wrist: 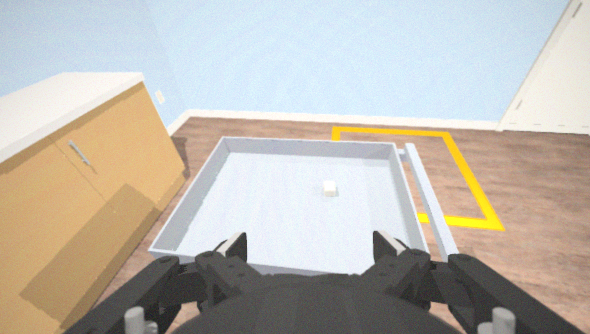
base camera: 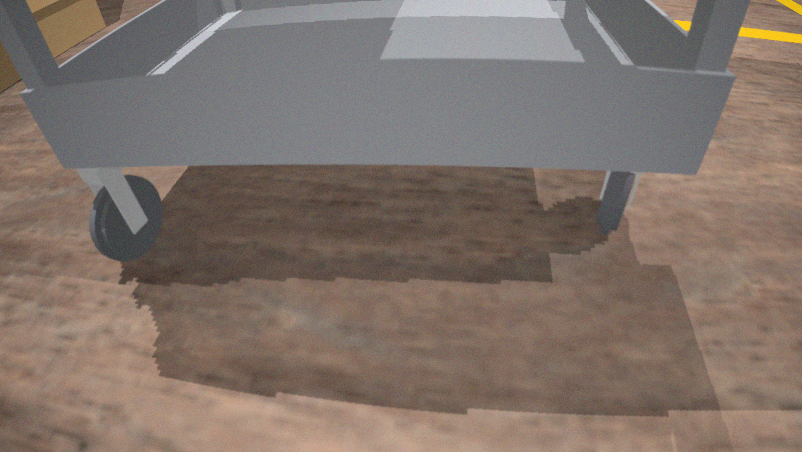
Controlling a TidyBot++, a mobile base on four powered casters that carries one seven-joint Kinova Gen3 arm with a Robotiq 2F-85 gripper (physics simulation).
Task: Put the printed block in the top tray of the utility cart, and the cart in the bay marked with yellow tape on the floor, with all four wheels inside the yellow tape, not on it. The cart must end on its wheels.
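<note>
The grey utility cart (base camera: 370, 120) (wrist: 410, 200) stands upright in front of me. In the base camera its lower tray and two near wheels show; its far wheels do not show. The small white printed block (wrist: 329, 188) lies in its top tray, right of the middle. A handle bar runs along the tray's right side. The yellow tape bay (base camera: 769, 34) (wrist: 470, 175) is on the floor beyond the cart and to the right; part of its outline is hidden behind the tray. My gripper (wrist: 309, 245) is open and empty, at the near edge of the top tray in the wrist view.
A wooden cabinet (base camera: 70, 22) (wrist: 100, 175) with a white top stands left of the cart. A blue wall (wrist: 325, 60) with a white baseboard runs behind the bay. A white door (wrist: 550, 85) is at the far right.
</note>
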